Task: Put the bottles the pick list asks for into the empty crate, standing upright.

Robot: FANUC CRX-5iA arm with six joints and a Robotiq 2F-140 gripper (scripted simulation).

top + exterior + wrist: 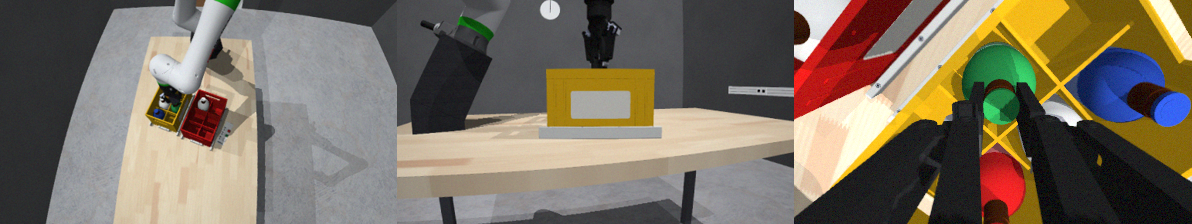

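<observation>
Now: hand 80 mm above the green bottle. From my hand the other things lie so: yellow crate 40 mm to the right, 90 mm below; blue bottle 80 mm ahead, 90 mm to the right, 80 mm below; red bottle 90 mm behind, 80 mm to the right, 80 mm below.
</observation>
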